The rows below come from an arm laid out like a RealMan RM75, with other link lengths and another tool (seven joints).
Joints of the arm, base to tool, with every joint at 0 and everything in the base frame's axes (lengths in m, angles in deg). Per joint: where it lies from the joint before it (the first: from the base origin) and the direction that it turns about. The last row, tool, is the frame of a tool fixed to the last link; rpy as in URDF.
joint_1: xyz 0 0 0.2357 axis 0 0 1
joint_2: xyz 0 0 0 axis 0 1 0
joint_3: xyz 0 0 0.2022 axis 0 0 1
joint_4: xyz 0 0 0 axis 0 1 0
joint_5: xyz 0 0 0.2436 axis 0 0 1
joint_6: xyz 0 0 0 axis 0 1 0
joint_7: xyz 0 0 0.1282 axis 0 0 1
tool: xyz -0.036 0.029 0.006 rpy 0 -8.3 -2
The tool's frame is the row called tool.
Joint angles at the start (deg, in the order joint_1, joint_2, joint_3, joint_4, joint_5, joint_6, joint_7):
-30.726 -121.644 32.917 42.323 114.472 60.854 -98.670
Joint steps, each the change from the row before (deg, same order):
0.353 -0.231 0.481 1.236 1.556 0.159 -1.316
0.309 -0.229 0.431 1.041 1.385 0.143 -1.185
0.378 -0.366 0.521 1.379 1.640 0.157 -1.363
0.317 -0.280 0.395 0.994 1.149 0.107 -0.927
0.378 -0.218 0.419 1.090 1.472 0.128 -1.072
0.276 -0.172 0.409 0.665 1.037 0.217 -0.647
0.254 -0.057 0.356 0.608 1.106 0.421 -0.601
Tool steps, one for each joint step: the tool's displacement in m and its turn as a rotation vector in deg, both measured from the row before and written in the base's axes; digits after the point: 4 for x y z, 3 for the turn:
-0.0007 -0.0016 0.0011 -0.791 0.881 0.437
-0.0005 -0.0016 0.0006 -0.735 0.729 0.444
-0.0003 -0.0017 0.0007 -0.784 0.915 0.472
-0.0004 -0.0014 0.0004 -0.539 0.677 0.354
-0.0012 -0.0018 0.0011 -0.646 0.945 0.506
-0.0007 -0.0018 -0.0002 -0.697 0.664 0.232
-0.0009 -0.0020 0.0003 -0.828 0.712 0.166

